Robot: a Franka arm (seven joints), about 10 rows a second.
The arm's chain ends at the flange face. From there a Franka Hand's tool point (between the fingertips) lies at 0.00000 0.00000 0.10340 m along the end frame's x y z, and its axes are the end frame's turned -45 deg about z.
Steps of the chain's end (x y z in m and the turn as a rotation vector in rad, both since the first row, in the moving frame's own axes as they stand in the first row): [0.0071 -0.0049 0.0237 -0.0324 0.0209 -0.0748]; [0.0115 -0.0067 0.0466 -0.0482 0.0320 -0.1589]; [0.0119 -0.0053 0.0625 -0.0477 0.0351 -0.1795]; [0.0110 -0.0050 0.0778 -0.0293 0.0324 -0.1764]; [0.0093 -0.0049 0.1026 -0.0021 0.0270 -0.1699]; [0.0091 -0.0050 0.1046 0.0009 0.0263 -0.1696]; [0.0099 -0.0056 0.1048 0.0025 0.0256 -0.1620]
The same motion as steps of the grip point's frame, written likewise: [0.0078 0.0055 0.0236 -0.0377 -0.0081 -0.0748]; [0.0122 0.0093 0.0464 -0.0567 -0.0115 -0.1589]; [0.0118 0.0108 0.0623 -0.0585 -0.0089 -0.1795]; [0.0119 0.0087 0.0777 -0.0436 0.0022 -0.1764]; [0.0120 0.0051 0.1026 -0.0206 0.0176 -0.1699]; [0.0121 0.0046 0.1046 -0.0180 0.0192 -0.1696]; [0.0131 0.0046 0.1048 -0.0163 0.0199 -0.1620]
